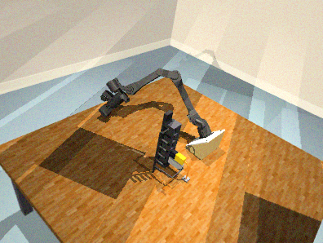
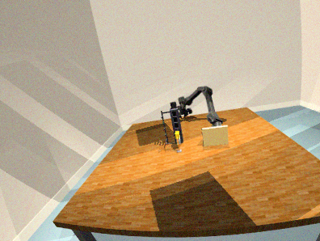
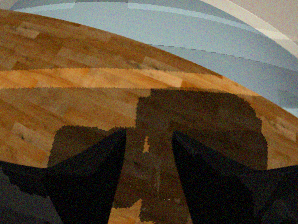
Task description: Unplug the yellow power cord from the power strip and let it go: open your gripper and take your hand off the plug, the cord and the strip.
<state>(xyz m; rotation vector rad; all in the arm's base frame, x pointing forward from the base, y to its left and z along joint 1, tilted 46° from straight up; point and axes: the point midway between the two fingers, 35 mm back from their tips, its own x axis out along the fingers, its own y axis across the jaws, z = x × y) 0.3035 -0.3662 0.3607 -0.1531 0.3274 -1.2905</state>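
Now: the yellow plug 570 mm to the left of my gripper tip, 90 mm above it and 30 mm behind it.
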